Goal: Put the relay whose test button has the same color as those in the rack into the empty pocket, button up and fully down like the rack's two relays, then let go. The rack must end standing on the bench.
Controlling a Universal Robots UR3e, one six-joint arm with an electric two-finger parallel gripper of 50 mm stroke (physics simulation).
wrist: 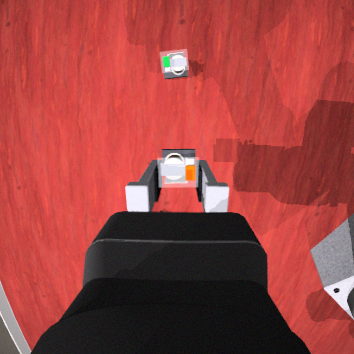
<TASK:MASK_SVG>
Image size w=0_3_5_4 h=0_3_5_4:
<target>gripper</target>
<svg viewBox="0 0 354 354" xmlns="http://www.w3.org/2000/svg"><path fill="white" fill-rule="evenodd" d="M30 354L311 354L303 340L291 331L267 293L267 254L245 217L236 212L227 212L229 186L226 182L217 182L205 159L199 159L198 187L195 187L197 199L202 204L203 212L152 211L154 201L158 201L161 187L158 187L157 159L150 161L138 181L129 181L126 184L127 211L118 211L111 214L85 251L81 290L60 319L40 335Z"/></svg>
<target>relay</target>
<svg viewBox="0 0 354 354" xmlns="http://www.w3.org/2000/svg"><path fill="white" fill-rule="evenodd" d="M161 149L157 156L158 187L198 187L199 157L195 148Z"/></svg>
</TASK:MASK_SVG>
